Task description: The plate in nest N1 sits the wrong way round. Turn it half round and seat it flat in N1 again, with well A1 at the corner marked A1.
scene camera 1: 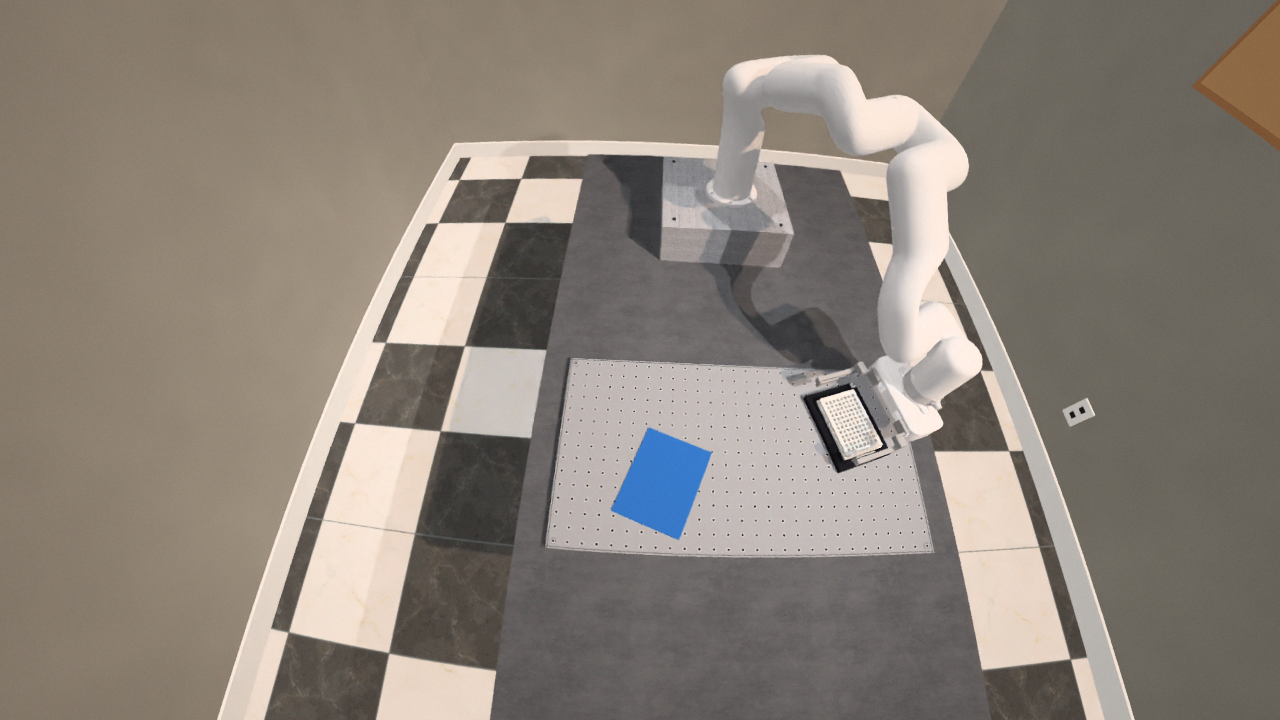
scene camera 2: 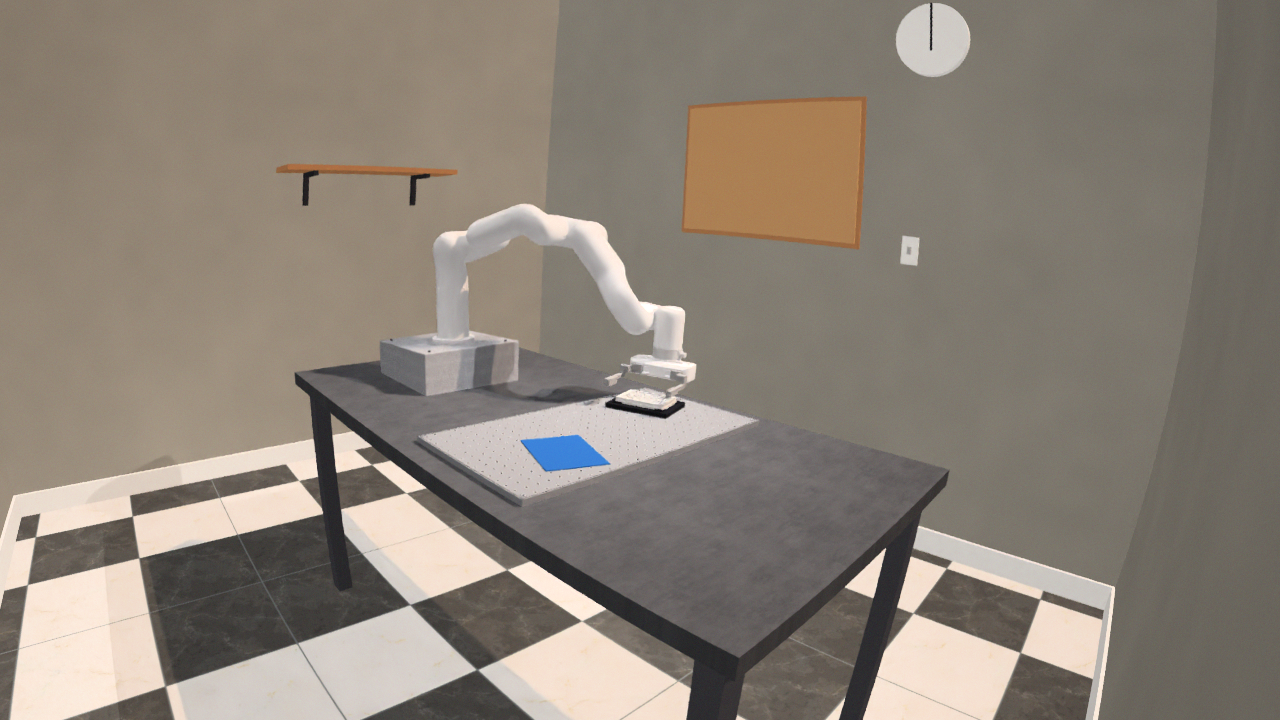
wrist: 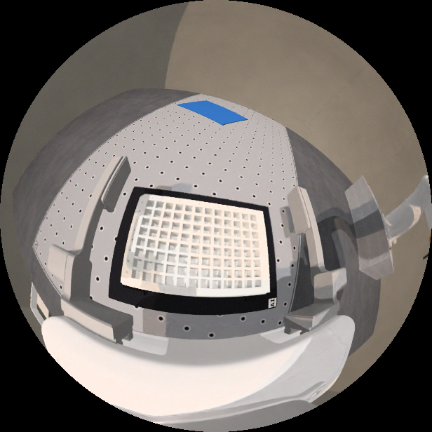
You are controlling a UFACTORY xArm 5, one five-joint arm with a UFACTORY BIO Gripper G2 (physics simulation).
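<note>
A white well plate [scene camera 1: 850, 424] [scene camera 2: 646, 399] [wrist: 200, 245] lies within the black nest [scene camera 1: 825, 431] [scene camera 2: 644, 411] [wrist: 200, 304], its long side running across the wrist view. The label A1 [wrist: 272, 302] is on the nest's lower right corner in the wrist view. Which plate corner bears well A1 cannot be told. My gripper [scene camera 1: 827, 419] [scene camera 2: 641, 385] [wrist: 208, 197] is open and empty, low above the nest, with one finger out beyond each short end of the plate. The fingers are apart from the plate.
A flat blue rectangle [scene camera 1: 662, 483] [scene camera 2: 564, 452] [wrist: 212, 112] lies on the perforated grey board [scene camera 1: 590, 402] [scene camera 2: 474, 440] [wrist: 165, 153], across from the nest. The arm's block-shaped base [scene camera 1: 725, 246] [scene camera 2: 465, 367] [wrist: 370, 235] stands on the table behind the board.
</note>
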